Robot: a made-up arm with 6 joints. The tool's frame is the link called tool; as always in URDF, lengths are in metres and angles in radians. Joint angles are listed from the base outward. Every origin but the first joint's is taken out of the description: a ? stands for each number. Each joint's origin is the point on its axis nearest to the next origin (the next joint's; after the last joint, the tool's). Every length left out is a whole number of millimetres.
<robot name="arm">
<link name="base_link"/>
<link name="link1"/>
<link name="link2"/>
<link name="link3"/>
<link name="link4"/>
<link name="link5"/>
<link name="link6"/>
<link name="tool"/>
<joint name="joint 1" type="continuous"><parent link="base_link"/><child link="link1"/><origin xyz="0.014 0.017 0.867"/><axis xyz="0 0 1"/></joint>
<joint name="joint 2" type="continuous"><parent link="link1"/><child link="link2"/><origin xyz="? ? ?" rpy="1.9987 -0.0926 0.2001"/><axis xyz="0 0 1"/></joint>
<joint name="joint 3" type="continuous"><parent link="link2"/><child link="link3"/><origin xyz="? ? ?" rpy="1.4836 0.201 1.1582"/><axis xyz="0 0 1"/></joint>
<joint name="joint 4" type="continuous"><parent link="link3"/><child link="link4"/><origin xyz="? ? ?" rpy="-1.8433 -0.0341 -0.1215"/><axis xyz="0 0 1"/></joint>
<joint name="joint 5" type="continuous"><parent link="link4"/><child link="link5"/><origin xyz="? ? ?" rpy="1.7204 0.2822 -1.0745"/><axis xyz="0 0 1"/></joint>
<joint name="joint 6" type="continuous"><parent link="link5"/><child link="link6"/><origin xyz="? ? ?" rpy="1.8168 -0.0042 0.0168"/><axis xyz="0 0 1"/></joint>
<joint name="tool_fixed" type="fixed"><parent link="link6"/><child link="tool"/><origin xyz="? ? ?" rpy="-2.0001 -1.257 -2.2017"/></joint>
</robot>
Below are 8 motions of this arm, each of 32 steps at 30 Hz.
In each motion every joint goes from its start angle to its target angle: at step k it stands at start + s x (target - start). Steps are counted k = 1, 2, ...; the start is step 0. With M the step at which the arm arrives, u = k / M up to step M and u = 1 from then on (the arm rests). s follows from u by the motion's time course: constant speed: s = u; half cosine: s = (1 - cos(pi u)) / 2; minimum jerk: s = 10 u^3 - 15 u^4 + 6 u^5.
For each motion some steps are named. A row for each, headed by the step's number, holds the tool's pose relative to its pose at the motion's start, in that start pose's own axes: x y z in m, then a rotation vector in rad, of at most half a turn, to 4 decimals.
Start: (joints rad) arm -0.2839 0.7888 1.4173 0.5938 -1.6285 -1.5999
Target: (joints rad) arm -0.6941 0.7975 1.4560 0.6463 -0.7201 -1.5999
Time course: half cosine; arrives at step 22
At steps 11, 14, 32:
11: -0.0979 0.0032 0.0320 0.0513 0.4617 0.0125
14: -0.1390 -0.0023 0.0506 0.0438 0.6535 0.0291
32: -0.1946 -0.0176 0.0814 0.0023 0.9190 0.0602

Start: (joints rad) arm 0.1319 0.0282 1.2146 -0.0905 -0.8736 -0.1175
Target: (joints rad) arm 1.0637 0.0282 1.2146 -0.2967 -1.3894 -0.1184
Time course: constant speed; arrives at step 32
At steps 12, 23, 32:
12: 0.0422 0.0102 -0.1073 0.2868 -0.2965 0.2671
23: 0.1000 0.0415 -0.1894 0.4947 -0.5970 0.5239
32: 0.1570 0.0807 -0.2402 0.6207 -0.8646 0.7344

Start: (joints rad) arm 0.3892 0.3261 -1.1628 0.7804 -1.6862 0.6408
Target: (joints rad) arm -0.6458 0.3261 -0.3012 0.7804 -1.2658 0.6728
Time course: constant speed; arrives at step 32
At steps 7, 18, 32:
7: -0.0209 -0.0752 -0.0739 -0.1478 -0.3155 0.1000
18: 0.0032 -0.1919 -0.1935 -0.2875 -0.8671 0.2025
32: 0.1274 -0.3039 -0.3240 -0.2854 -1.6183 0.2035

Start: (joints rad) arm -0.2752 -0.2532 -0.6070 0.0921 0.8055 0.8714
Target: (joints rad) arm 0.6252 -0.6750 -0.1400 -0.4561 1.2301 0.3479
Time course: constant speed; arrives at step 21
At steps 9, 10, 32:
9: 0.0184 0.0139 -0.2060 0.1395 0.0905 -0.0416
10: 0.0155 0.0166 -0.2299 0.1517 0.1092 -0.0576
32: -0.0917 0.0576 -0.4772 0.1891 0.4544 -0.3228

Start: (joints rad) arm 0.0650 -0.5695 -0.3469 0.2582 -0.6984 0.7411
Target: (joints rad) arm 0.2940 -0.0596 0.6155 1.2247 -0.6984 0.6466
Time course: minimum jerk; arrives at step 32
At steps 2, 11, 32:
2: 0.0001 0.0005 -0.0002 -0.0031 0.0009 -0.0011
11: 0.0073 0.0436 -0.0269 -0.3208 0.0859 -0.1259
32: 0.0410 0.1128 -0.1350 -1.4086 0.2440 -0.6581

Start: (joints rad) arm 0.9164 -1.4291 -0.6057 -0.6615 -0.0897 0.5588
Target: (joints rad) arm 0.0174 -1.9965 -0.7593 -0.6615 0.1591 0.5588
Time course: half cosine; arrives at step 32
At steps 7, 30, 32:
7: -0.0080 0.0220 0.0024 0.0152 -0.0216 0.0620
30: -0.0812 0.2028 -0.0368 0.0805 -0.0172 0.5404
32: -0.0823 0.2049 -0.0378 0.0803 -0.0157 0.5455

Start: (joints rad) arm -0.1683 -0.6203 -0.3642 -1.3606 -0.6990 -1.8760
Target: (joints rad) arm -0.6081 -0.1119 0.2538 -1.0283 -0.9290 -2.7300
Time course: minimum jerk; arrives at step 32
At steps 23, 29, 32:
23: -0.0168 -0.2554 0.2809 -1.7634 -0.3126 -0.0329
29: -0.0262 -0.2691 0.3496 -2.0377 -0.3464 -0.0517
32: -0.0267 -0.2695 0.3534 -2.0525 -0.3482 -0.0527

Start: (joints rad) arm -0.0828 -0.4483 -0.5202 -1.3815 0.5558 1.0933
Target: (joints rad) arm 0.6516 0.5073 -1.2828 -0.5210 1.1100 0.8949
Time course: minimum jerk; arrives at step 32
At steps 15, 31, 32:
15: -0.0822 -0.0342 -0.2017 -1.0380 0.0988 0.3500
31: -0.2567 -0.2084 -0.3537 -2.0836 0.2541 1.0784
32: -0.2568 -0.2085 -0.3537 -2.0840 0.2542 1.0789

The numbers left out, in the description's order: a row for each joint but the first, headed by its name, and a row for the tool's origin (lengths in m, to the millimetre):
joint 2: -0.019 0.209 0
joint 3: 0.265 -0.125 0
joint 4: 0.109 -0.028 0
joint 5: -0.014 -0.03 0
joint 6: 0.079 -0.034 0
tool: -0.103 -0.032 0

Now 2 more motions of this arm.
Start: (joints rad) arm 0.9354 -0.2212 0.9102 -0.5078 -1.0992 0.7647
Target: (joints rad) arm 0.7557 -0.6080 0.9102 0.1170 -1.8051 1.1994
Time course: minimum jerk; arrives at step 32
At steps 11, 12, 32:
11: -0.0080 0.0073 -0.0038 0.1308 0.0956 -0.0898
12: -0.0095 0.0083 -0.0049 0.1617 0.1143 -0.1120
32: -0.0274 -0.0077 -0.0335 0.6886 0.2840 -0.4955

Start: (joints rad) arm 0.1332 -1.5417 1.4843 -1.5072 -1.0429 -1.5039
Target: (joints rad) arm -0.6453 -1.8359 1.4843 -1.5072 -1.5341 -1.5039
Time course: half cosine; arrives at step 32
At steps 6, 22, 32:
6: 0.0140 -0.0004 -0.0053 -0.0147 -0.0918 0.0121
22: 0.1226 0.0050 -0.0204 -0.1647 -0.8340 0.0902
32: 0.1532 0.0099 -0.0170 -0.2251 -1.0654 0.1047

